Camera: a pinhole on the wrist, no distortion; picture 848 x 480 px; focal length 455.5 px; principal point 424.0 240.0 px. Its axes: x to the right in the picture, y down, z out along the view. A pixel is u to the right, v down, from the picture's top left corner.
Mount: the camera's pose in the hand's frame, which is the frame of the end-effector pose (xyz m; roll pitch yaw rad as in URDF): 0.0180 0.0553 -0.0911 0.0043 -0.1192 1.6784
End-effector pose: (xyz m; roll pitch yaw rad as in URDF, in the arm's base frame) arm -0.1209 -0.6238 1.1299 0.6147 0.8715 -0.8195
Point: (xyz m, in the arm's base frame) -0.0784 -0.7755 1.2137
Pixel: 440 232
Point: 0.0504 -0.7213 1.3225
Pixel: 749 292
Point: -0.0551 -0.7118 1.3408
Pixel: 604 416
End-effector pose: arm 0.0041 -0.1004 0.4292 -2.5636 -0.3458 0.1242
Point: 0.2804 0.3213 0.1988
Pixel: 310 98
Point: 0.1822 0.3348 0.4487
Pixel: 46 58
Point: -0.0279 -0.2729 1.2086
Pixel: behind the camera
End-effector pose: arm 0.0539 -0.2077 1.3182 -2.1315 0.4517 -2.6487
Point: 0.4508 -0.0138 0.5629
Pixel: outside the picture
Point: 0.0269 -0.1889 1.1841
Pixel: 672 16
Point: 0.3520 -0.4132 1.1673
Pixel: 441 343
